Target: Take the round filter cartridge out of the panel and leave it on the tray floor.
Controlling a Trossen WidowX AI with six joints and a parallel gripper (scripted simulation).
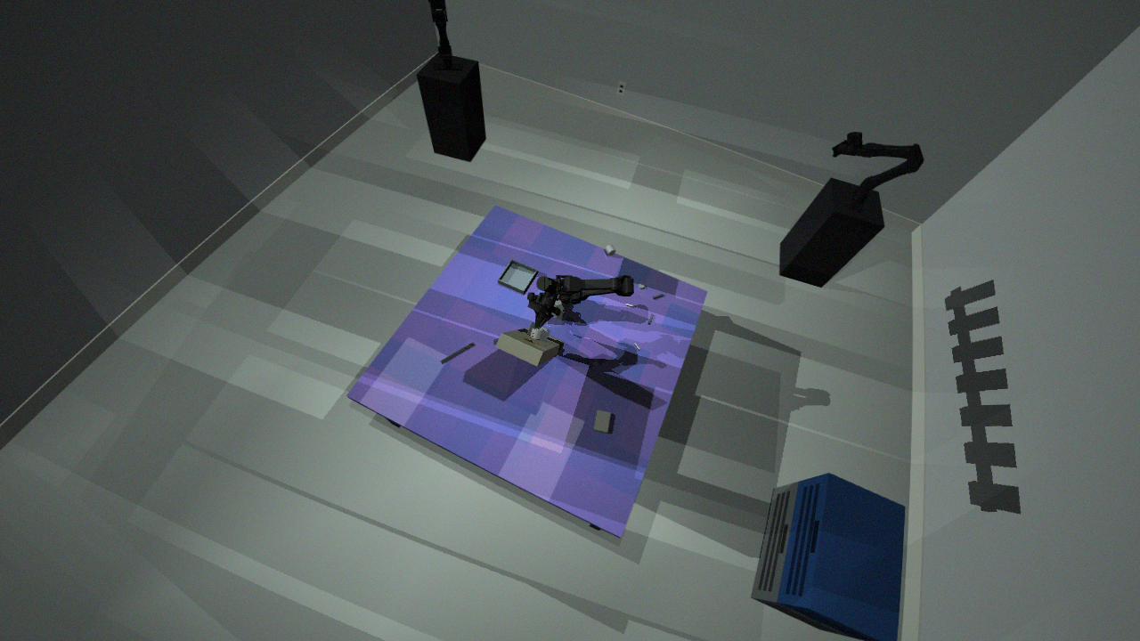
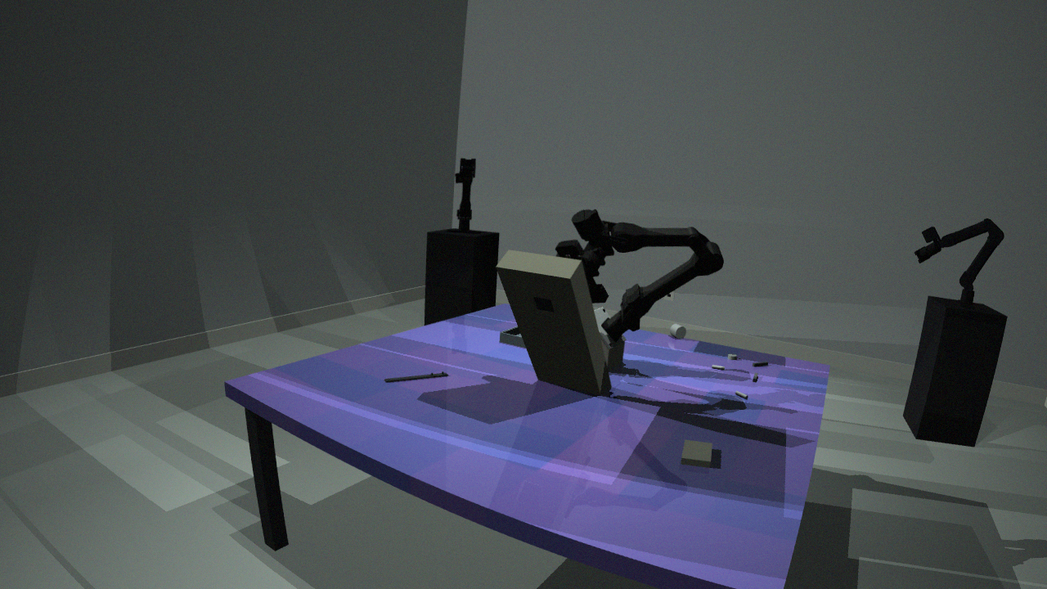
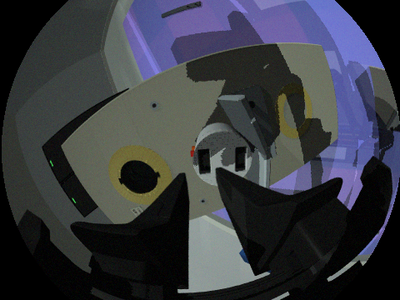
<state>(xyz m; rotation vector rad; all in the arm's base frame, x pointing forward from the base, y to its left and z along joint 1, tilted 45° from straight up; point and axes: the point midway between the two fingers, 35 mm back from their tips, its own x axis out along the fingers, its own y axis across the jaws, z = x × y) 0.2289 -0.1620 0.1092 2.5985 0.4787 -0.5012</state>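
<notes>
The grey round filter cartridge lies 3 cm below my gripper tip and 1 cm ahead of it. From my gripper tip the other things lie so: small can (70 cm behind, 22 cm below, 18 cm to the left); beige block (38 cm to the left, 23 cm below, 23 cm ahead); tan service panel (5 cm below, 5 cm ahead).
</notes>
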